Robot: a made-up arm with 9 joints.
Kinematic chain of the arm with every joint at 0, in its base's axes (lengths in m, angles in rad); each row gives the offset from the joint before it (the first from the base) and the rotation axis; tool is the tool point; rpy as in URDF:
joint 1: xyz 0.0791 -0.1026 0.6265 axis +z
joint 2: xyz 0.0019 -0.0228 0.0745 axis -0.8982 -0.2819 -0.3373
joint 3: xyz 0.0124 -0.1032 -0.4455 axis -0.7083 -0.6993 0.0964
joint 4: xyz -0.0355 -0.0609 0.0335 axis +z
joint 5: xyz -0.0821 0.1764 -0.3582 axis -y
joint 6: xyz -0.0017 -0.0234 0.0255 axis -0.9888 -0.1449 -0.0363
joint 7: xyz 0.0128 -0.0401 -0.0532 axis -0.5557 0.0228 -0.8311
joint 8: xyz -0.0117 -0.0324 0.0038 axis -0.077 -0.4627 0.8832
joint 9: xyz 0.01 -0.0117 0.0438 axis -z
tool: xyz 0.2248 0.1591 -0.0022 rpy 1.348 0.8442 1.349
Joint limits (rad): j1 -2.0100..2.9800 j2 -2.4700..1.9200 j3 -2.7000..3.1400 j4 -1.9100..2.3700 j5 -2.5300..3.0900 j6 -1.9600..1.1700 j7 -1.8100..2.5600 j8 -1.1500..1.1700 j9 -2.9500..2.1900
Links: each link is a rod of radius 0.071 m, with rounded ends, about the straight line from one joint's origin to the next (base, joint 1, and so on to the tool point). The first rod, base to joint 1, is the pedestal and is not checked.
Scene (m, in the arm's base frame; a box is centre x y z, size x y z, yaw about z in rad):
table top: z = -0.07
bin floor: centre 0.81 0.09 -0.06 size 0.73 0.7 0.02 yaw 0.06
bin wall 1: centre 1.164 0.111 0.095 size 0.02 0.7 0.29 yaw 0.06
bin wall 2: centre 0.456 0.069 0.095 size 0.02 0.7 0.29 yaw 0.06
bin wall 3: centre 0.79 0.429 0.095 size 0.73 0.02 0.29 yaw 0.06
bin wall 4: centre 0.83 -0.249 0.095 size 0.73 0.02 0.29 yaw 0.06
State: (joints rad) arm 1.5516 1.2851 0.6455 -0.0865 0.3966 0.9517 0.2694 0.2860 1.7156
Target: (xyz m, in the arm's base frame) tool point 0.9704 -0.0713 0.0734
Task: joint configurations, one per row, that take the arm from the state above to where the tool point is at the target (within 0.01 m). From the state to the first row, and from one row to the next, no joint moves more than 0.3 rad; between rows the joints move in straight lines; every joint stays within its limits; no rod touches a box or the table.
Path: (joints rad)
1: 1.7383 1.1836 0.7362 -0.0617 0.6727 0.9529 0.4123 0.1324 1.8592
2: 1.9251 1.0822 0.8270 -0.0370 0.9489 0.9540 0.5552 -0.0213 2.0028
3: 1.7009 0.8342 0.6817 -0.1519 1.1686 1.1700 0.8013 -0.1658 2.1900

